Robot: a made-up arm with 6 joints.
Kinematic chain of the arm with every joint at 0, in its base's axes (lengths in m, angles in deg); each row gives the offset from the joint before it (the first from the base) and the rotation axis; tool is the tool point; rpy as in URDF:
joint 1: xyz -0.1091 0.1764 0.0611 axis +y
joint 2: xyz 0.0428 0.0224 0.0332 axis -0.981 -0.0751 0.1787
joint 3: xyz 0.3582 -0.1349 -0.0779 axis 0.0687 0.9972 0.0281
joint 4: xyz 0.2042 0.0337 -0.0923 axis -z
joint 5: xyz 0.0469 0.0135 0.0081 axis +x
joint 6: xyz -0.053 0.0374 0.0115 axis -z
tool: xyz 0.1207 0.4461 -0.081 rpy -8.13 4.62 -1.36
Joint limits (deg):
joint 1: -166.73..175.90
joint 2: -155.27..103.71
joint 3: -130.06..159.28
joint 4: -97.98..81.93
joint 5: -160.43..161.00
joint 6: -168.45..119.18
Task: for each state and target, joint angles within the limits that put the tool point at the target. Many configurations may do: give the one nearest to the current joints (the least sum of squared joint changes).
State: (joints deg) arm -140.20 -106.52 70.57 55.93 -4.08 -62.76
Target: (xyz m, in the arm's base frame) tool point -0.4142 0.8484 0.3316
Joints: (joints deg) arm -124.96 -75.94 76.71 73.68 -12.62 -45.26
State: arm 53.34 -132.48 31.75 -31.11 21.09 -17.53
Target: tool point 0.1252 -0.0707 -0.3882
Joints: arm 64.18 -141.08 32.31 -26.83 34.97 -13.67
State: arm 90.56 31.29 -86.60 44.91 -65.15 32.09
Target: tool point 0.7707 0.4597 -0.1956
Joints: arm 55.65 42.82 -95.99 41.46 -58.22 34.21
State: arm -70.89 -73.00 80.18 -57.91 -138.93 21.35
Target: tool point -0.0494 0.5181 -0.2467
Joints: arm -56.32 -62.86 113.56 -49.00 -124.27 3.12
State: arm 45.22 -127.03 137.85 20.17 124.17 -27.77
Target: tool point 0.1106 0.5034 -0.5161
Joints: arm 34.49 -126.78 139.44 25.29 153.91 -41.94
